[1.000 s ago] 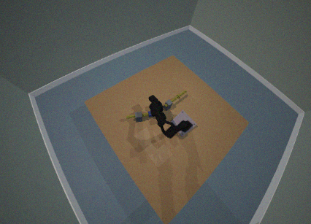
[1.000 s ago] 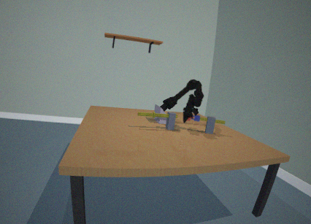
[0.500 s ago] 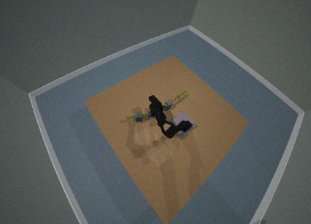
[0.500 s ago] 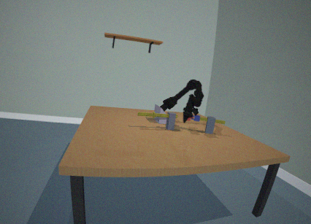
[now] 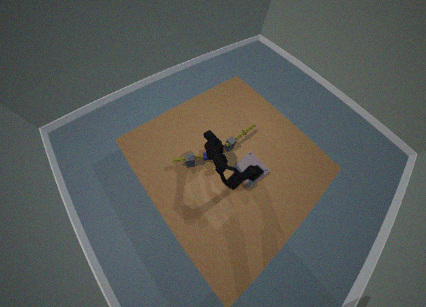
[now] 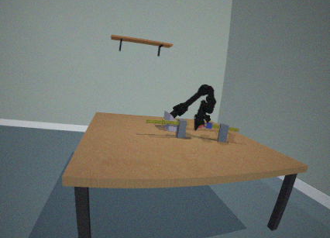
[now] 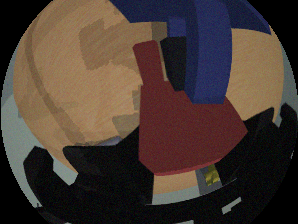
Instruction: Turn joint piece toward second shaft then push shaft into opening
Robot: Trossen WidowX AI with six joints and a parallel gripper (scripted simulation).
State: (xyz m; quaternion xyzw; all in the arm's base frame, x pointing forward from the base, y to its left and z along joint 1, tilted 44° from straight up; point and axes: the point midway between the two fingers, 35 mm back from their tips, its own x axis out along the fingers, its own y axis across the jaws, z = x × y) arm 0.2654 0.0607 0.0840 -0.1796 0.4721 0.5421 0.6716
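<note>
Right now the red joint piece is 40 mm above my gripper tip, 20 mm to the left of it and 10 mm ahead of it.
</note>
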